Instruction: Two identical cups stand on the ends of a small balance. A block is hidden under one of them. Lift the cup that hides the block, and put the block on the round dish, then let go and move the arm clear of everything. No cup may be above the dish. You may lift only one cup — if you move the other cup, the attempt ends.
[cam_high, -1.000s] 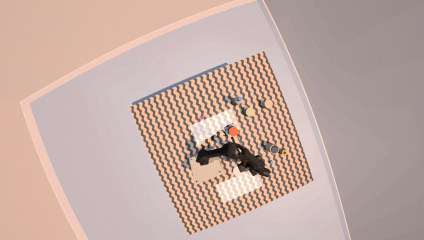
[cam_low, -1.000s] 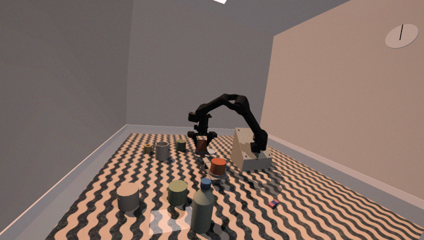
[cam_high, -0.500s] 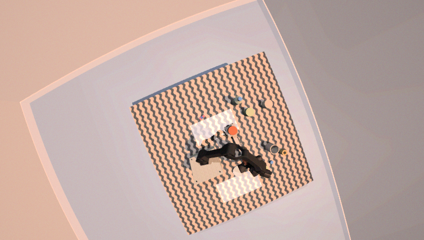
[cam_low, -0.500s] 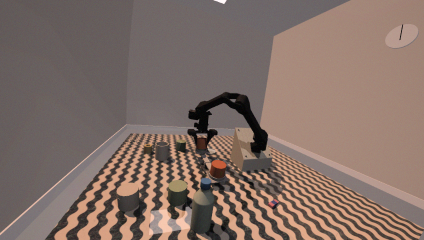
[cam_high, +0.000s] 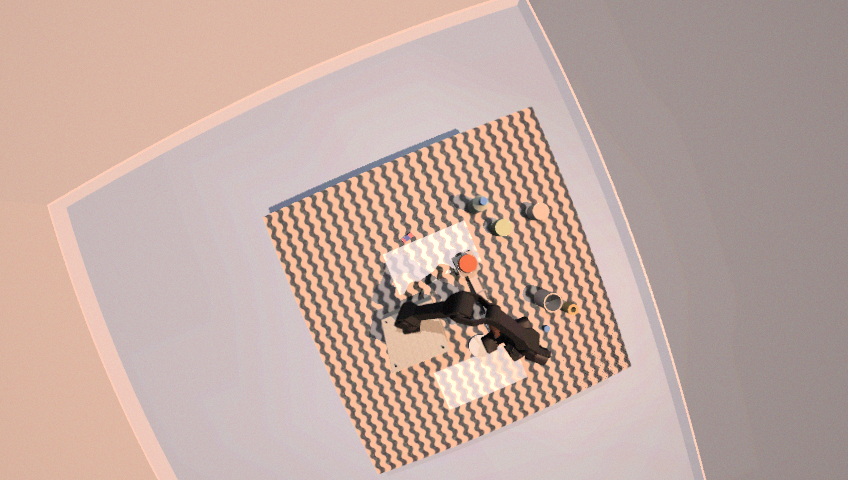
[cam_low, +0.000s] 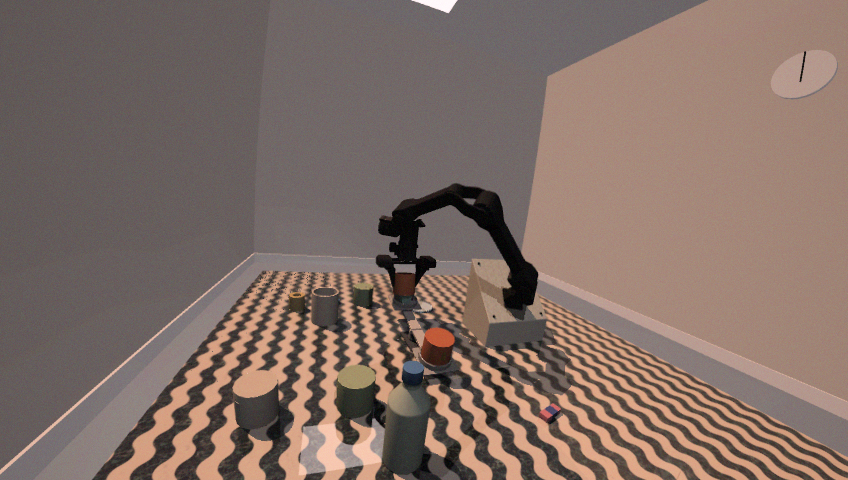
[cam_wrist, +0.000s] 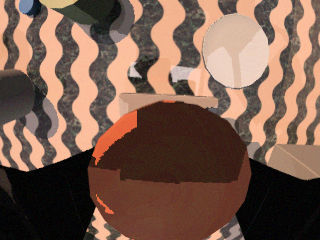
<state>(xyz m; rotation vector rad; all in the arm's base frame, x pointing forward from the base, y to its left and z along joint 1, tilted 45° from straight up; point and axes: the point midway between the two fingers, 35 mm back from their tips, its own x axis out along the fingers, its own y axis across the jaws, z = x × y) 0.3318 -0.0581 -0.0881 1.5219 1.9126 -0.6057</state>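
Now: gripper tip 10 mm past the pale green block, 10 mm to the right of it and 30 mm above it. From my gripper tip the other things lie so: grey mug 240 mm ahead, 30 mm to the left, 70 mm below; then yellow ring 350 mm ahead, 50 mm to the right, 90 mm below; then round dish 80 mm behind, 100 mm to the right, 110 mm below.
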